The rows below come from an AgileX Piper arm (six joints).
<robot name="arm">
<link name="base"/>
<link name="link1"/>
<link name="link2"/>
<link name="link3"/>
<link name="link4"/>
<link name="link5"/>
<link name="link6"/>
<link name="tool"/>
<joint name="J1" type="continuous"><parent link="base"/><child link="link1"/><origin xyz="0.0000 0.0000 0.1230" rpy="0.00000 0.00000 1.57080"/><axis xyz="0 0 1"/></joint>
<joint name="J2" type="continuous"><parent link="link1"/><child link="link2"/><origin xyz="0.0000 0.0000 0.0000" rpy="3.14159 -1.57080 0.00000"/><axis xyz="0 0 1"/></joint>
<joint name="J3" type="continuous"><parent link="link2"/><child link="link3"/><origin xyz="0.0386 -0.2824 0.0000" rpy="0.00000 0.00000 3.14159"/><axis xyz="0 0 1"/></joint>
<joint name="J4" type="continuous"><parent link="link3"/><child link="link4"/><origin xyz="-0.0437 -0.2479 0.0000" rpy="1.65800 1.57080 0.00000"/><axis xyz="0 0 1"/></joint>
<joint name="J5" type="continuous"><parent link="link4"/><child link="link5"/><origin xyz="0.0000 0.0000 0.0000" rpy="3.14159 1.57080 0.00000"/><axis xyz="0 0 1"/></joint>
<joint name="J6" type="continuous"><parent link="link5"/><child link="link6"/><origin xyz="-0.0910 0.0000 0.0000" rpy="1.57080 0.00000 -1.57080"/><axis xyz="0 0 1"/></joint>
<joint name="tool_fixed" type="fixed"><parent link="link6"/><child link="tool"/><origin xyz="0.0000 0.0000 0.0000"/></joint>
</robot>
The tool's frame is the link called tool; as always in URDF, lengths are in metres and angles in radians. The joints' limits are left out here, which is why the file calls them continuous.
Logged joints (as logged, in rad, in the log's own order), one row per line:
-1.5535, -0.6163, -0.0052, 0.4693, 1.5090, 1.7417
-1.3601, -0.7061, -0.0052, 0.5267, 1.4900, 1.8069
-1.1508, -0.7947, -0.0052, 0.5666, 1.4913, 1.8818
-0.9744, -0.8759, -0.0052, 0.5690, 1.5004, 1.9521
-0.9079, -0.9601, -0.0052, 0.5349, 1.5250, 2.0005
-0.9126, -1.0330, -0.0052, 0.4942, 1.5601, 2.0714
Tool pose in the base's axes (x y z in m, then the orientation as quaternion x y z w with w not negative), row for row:
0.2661, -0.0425, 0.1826, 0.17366, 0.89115, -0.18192, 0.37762
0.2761, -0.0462, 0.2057, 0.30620, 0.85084, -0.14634, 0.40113
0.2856, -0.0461, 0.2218, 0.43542, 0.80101, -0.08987, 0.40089
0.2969, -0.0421, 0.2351, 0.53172, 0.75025, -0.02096, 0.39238
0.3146, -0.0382, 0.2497, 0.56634, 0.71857, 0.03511, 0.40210
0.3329, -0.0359, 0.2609, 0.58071, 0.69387, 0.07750, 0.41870
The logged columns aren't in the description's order. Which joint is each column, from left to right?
Columns, left to right: J4, J3, J1, J5, J2, J6.
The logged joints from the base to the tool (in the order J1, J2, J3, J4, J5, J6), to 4 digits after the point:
-0.0052, 1.5090, -0.6163, -1.5535, 0.4693, 1.7417
-0.0052, 1.4900, -0.7061, -1.3601, 0.5267, 1.8069
-0.0052, 1.4913, -0.7947, -1.1508, 0.5666, 1.8818
-0.0052, 1.5004, -0.8759, -0.9744, 0.5690, 1.9521
-0.0052, 1.5250, -0.9601, -0.9079, 0.5349, 2.0005
-0.0052, 1.5601, -1.0330, -0.9126, 0.4942, 2.0714

